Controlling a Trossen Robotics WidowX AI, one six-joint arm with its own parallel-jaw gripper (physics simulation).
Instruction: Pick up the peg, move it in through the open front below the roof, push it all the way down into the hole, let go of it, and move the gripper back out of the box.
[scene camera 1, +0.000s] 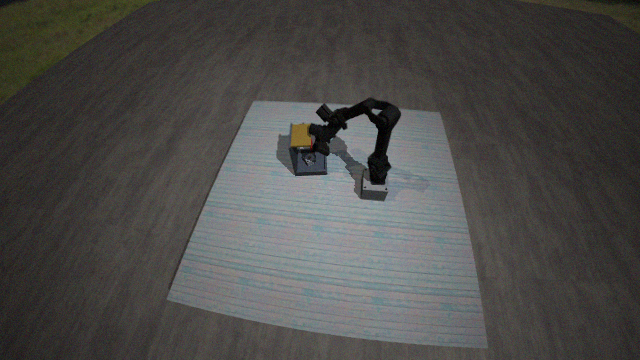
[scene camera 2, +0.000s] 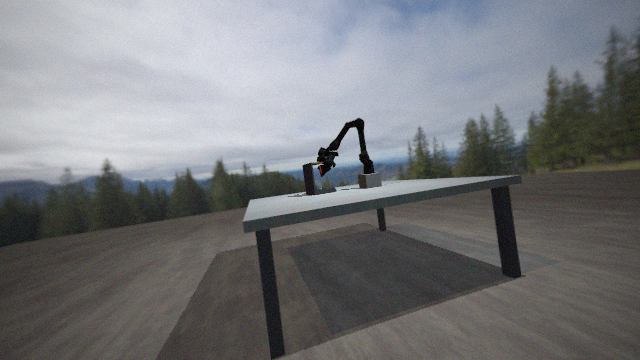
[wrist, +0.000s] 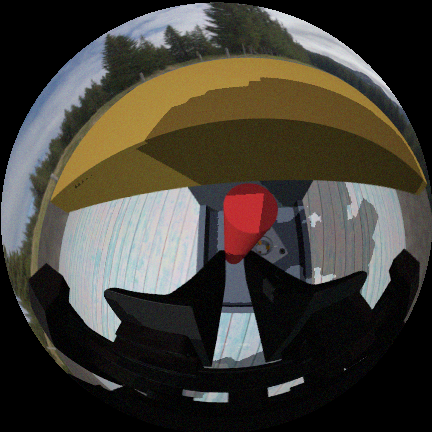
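Where they show: gripper, fingertip midpoint: (scene camera 1: 312, 150) (scene camera 2: 321, 175) (wrist: 234, 255); arm's base at its link origin: (scene camera 1: 377, 178) (scene camera 2: 369, 173).
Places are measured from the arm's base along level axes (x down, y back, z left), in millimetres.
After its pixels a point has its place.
The box has a yellow roof (scene camera 1: 301, 135) @(x -125, y -352, z -158 mm) (scene camera 2: 316, 163) @(x -117, y -358, z -98 mm) (wrist: 210, 100), a dark upright back wall (scene camera 2: 308, 179) @(x -14, y -409, z -163 mm) and a dark blue base (scene camera 1: 312, 170) @(x 64, y -312, z -94 mm) (wrist: 214, 245) @(x 90, y -338, z -106 mm). A grey plate with the hole (scene camera 1: 309, 159) @(x 60, y -330, z -163 mm) (wrist: 263, 245) @(x 87, y -338, z -180 mm) lies on the base. My gripper (scene camera 1: 321, 147) @(x -29, y -309, z -147 mm) (scene camera 2: 324, 173) @(x -29, y -309, z -147 mm) (wrist: 234, 255) @(x -29, y -309, z -147 mm) is shut on the red peg (scene camera 1: 312, 145) @(x -66, y -305, z -149 mm) (scene camera 2: 321, 171) @(x -59, y -308, z -143 mm) (wrist: 246, 212), high above the base by the roof's front edge. The peg points forward and slants, its far end close to the roof's lower edge in the wrist view. It partly covers the plate there; the hole shows right of it.
The arm's grey mounting block (scene camera 1: 374, 192) @(x 22, y -18, z 61 mm) (scene camera 2: 369, 180) @(x 47, y -49, z 58 mm) stands on the light striped table top (scene camera 1: 320, 260) @(x 98, y -263, z 350 mm) (scene camera 2: 400, 192) @(x 99, y -236, z 550 mm), right of the box in both scene views. The arm arches above the table. Shadows fall across the box and table.
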